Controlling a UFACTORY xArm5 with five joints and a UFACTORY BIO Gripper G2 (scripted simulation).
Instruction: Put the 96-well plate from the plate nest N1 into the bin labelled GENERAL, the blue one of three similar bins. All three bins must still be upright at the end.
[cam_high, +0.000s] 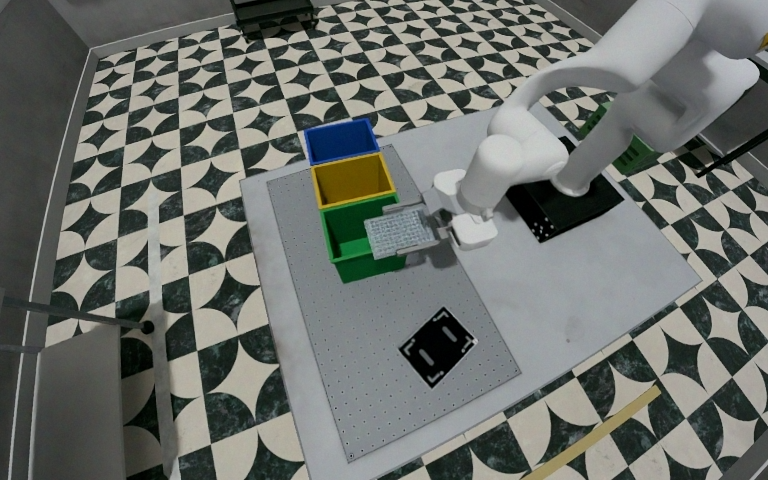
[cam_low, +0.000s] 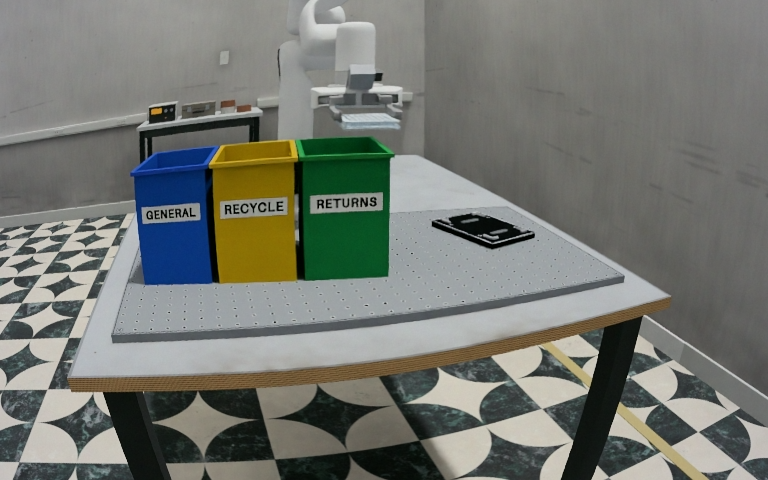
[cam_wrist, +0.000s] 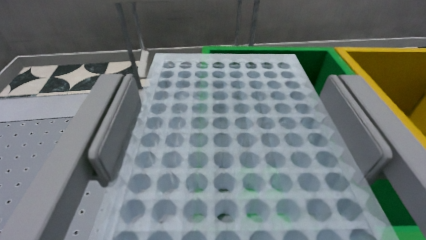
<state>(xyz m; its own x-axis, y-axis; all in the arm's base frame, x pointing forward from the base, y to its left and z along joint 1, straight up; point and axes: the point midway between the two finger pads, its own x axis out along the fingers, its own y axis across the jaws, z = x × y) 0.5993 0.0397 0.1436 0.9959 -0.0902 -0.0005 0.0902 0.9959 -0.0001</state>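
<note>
My hand is 320 mm to the left of the blue general bin, 130 mm above it and 30 mm short of it. Round my hand: yellow recycle bin (180 mm to the right, 130 mm below, 40 mm ahead); green returns bin (130 mm below, 50 mm to the right, 50 mm ahead); clear 96-well plate (10 mm below).
</note>
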